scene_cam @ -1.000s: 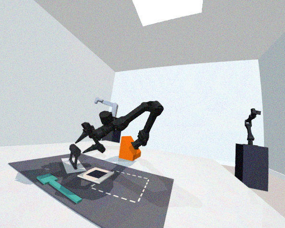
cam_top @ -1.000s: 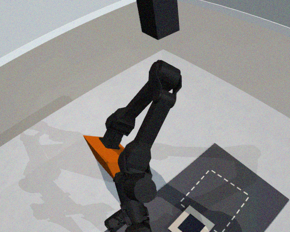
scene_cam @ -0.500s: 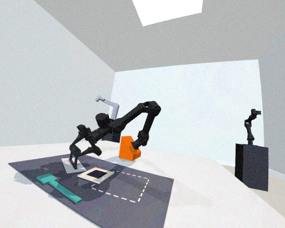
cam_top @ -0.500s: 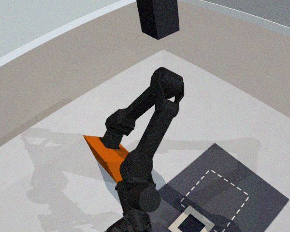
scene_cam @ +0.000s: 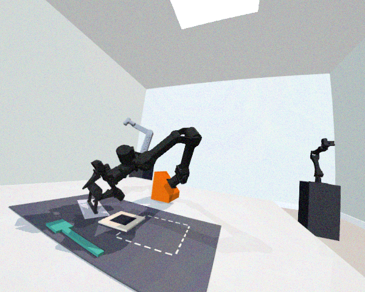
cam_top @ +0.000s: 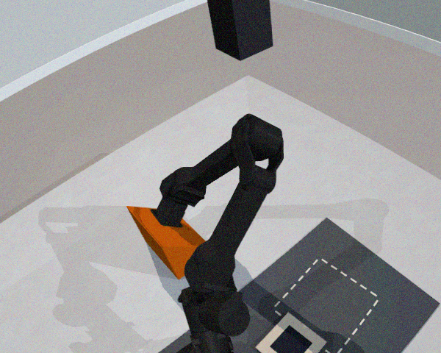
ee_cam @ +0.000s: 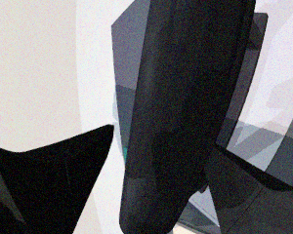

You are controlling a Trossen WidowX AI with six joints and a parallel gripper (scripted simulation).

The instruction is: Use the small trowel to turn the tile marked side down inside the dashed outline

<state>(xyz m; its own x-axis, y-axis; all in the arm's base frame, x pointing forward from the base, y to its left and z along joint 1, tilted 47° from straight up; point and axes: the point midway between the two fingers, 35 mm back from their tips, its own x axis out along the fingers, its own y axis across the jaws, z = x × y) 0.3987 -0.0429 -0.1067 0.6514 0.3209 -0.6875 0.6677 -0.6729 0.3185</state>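
My gripper tip is 3 cm past the dark mat, 14 cm to the right of it and 7 cm above it. Round my gripper tip: grey trowel 2 cm behind, 1 cm to the left, 1 cm below; then teal trowel 11 cm ahead, 13 cm to the left, 5 cm below; then cream tile 3 cm behind, 16 cm to the left, 5 cm below.
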